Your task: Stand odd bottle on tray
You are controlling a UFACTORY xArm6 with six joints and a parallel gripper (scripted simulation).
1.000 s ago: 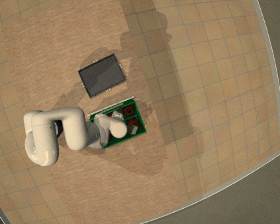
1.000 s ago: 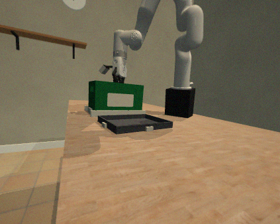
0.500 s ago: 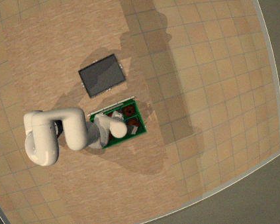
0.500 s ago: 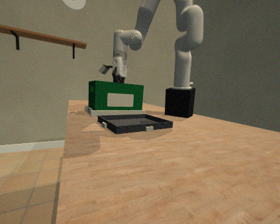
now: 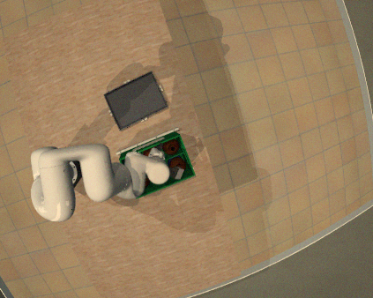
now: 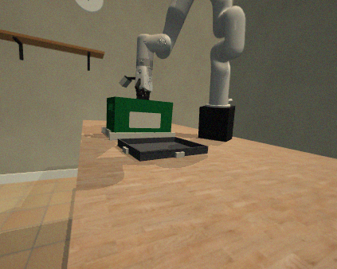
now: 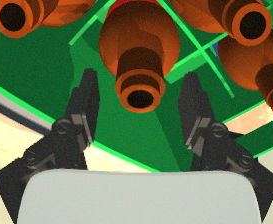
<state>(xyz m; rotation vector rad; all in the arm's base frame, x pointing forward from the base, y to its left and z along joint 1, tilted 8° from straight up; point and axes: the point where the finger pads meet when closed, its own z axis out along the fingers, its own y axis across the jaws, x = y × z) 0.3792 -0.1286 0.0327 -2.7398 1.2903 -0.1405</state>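
Right now my hand is 80 mm above the brown bottle. Round my hand: tray (40 mm ahead, 250 mm to the left, 150 mm below); green crate (40 mm to the right, 80 mm below).
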